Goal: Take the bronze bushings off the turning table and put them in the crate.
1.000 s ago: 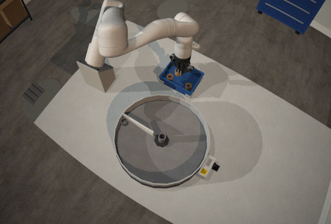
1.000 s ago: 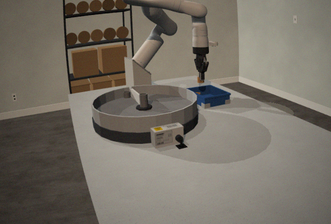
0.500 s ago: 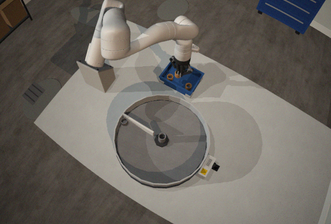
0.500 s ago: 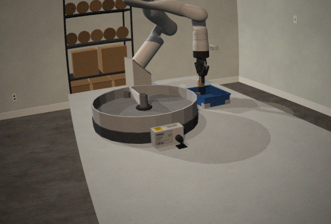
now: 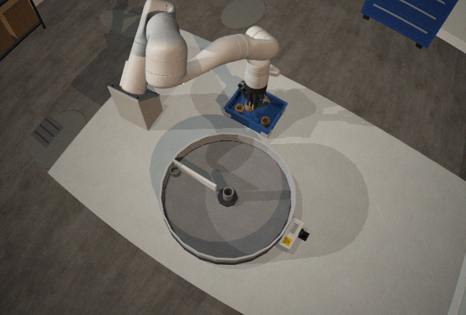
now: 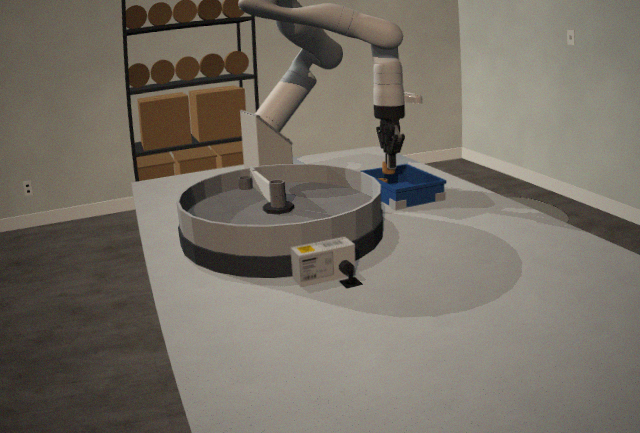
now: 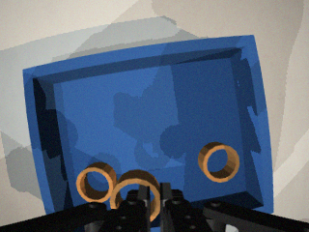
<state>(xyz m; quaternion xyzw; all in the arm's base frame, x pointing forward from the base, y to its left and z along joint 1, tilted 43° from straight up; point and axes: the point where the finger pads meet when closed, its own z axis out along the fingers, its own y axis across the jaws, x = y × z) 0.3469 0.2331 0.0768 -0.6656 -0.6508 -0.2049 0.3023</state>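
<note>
Right now the blue crate is 70 mm below my hand and 30 mm to the left of it. The rest, counted from my hand: turning table: 320 mm to the right, 120 mm ahead, 40 mm below.
</note>
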